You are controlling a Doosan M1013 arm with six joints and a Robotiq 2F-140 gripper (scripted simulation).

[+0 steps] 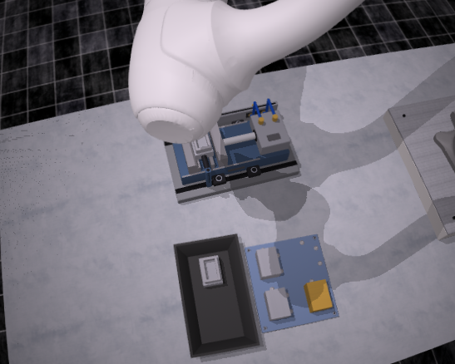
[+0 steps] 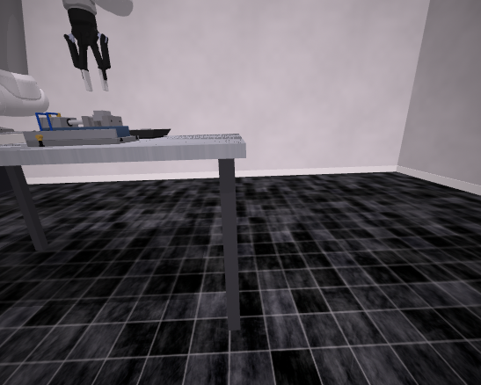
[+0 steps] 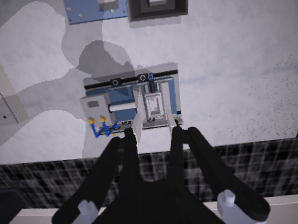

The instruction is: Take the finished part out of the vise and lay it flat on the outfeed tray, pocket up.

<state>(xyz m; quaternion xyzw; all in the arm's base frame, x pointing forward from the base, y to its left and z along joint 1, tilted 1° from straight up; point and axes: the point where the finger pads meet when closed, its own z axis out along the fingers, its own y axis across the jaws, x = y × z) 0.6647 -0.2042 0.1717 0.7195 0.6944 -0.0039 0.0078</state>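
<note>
The blue vise is 17 cm below my hand and 7 cm behind it. Also, from my hand: yellow block (39 cm to the left, 19 cm below, 14 cm behind); blue plate (34 cm to the left, 21 cm below, 10 cm behind).
</note>
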